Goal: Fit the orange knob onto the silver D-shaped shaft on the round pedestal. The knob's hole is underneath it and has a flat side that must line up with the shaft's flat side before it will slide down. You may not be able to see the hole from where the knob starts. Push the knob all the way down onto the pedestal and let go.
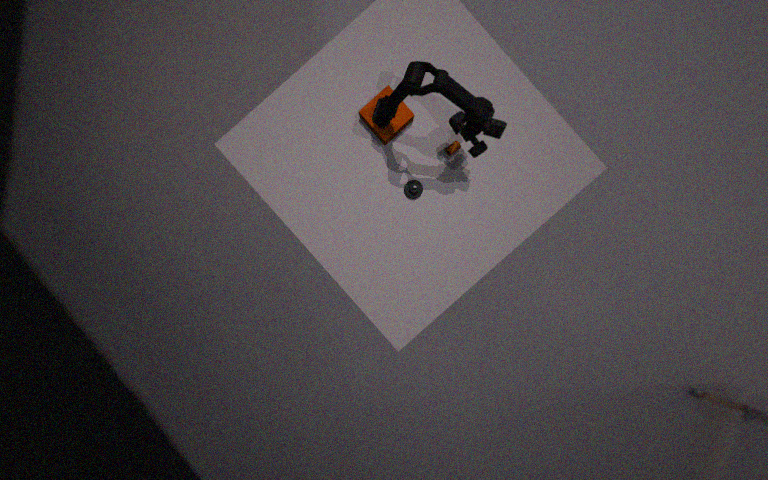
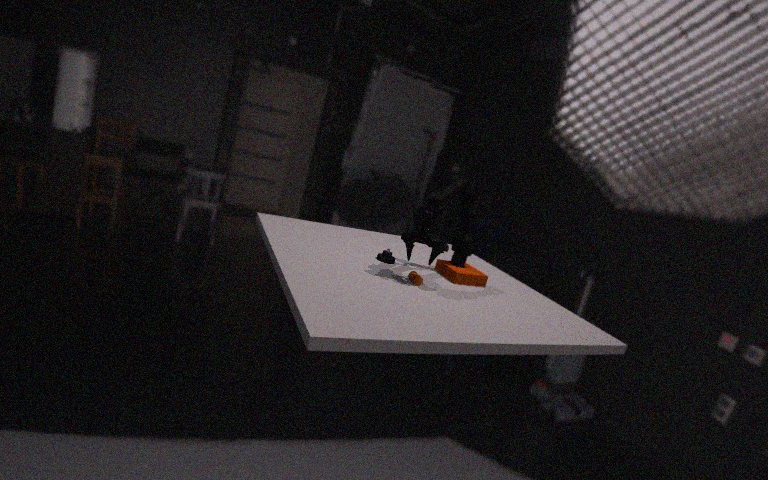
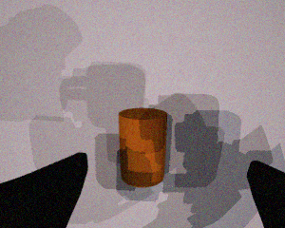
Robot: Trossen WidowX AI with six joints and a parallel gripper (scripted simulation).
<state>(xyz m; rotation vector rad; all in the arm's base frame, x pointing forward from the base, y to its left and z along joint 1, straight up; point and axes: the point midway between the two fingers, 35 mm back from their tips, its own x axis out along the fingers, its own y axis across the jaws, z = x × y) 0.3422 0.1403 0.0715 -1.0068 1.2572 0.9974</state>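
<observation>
My gripper tip is 70 mm above the orange knob and 20 mm past it. The rest, counted from my gripper tip: pedestal with D-shaped shaft 270 mm to the right, 60 mm below, 30 mm behind.
</observation>
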